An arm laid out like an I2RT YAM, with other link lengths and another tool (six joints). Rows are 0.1 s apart.
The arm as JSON. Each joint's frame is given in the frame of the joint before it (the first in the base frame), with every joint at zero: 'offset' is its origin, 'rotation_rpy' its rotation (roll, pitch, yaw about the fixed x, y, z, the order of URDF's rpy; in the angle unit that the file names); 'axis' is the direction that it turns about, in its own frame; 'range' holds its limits. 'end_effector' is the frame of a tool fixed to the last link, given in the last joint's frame.
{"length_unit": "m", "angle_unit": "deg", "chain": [
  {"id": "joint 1", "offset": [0.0, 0.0, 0.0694], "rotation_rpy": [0.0, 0.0, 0.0], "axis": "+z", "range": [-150.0, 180.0]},
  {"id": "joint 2", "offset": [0.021, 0.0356, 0.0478], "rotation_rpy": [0.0, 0.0, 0.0], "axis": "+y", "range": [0.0, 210.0]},
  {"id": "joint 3", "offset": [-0.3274, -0.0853, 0.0], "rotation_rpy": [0.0, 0.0, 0.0], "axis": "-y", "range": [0.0, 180.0]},
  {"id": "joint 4", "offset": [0.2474, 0.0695, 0.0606], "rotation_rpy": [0.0, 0.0, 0.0], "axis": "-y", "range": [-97.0, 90.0]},
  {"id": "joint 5", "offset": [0.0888, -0.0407, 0.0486], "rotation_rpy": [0.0, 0.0, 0.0], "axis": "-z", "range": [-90.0, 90.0]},
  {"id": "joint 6", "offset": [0.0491, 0.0, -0.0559], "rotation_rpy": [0.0, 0.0, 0.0], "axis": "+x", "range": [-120.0, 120.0]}
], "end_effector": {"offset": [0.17, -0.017, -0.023], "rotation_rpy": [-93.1, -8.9, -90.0]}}
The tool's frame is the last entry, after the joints.
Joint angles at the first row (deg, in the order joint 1, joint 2, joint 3, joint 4, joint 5, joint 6):
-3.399, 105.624, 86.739, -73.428, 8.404, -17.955
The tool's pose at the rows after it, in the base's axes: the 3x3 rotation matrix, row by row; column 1 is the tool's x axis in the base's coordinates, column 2 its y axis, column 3 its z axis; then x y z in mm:
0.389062, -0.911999, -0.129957; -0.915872, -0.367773, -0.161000; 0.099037, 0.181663, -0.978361; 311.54, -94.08, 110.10
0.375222, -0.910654, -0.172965; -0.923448, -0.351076, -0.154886; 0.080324, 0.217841, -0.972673; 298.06, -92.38, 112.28
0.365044, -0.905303, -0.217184; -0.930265, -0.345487, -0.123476; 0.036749, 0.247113, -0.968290; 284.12, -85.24, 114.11
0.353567, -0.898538, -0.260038; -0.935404, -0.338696, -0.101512; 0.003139, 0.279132, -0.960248; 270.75, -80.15, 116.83
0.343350, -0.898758, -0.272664; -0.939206, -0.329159, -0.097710; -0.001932, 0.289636, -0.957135; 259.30, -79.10, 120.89
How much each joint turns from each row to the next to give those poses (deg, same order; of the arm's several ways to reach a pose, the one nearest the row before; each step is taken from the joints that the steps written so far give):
0.001, 0.000, 0.000, -1.857, -0.044, 1.115
0.000, -0.001, -0.001, -2.514, -0.153, 1.093
-0.001, -0.021, 0.002, -2.690, -1.639, 0.567
0.000, -0.001, -0.023, -2.556, -1.093, 0.568
-0.065, -1.355, -1.136, -0.962, -0.131, 0.548

